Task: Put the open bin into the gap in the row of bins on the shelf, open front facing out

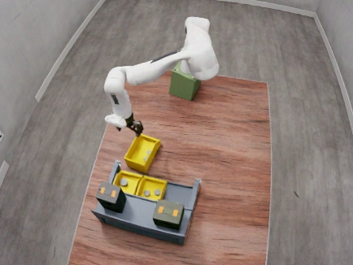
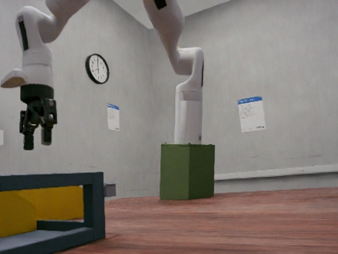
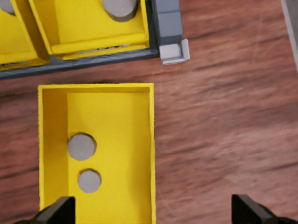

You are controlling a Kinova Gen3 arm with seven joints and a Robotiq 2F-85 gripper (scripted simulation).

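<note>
My hand is 160 mm above the grey disc part, 70 mm to the right of it and 40 mm short of it. The rest, counted from my hand: grey shelf (260 mm ahead, 120 mm to the left, 100 mm below).
</note>
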